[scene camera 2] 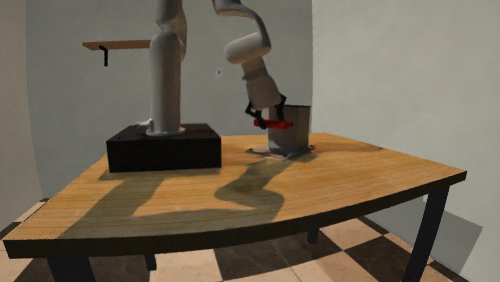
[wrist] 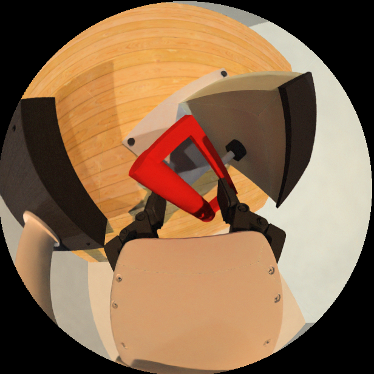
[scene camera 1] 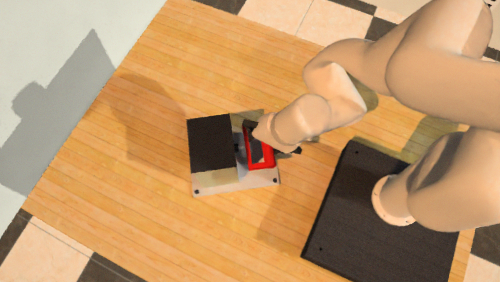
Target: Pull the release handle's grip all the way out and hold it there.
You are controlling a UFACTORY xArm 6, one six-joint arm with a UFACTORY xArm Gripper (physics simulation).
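Observation:
The release handle (scene camera 1: 262,166) (scene camera 2: 287,125) (wrist: 170,185) is a red rectangular frame in front of a grey box with a black top (scene camera 1: 210,142) (scene camera 2: 295,130) (wrist: 240,115). A short rod with a black collar (wrist: 236,149) shows between the handle and the box face. My gripper (scene camera 1: 265,141) (scene camera 2: 272,123) (wrist: 190,190) is open around the handle's thick outer grip bar, near one end. One finger reaches into the frame's opening; the other is outside the bar, with a gap to it in the wrist view. The fingertips are partly hidden in scene camera 1.
The box stands on a pale bolted base plate (scene camera 1: 215,189) (scene camera 2: 260,151) (wrist: 160,120) on the wooden table (scene camera 1: 150,220) (scene camera 2: 350,175) (wrist: 150,35). The arm's black pedestal (scene camera 1: 345,210) (scene camera 2: 165,155) (wrist: 45,175) is nearby. A wooden wall shelf (scene camera 2: 120,45) is in the background.

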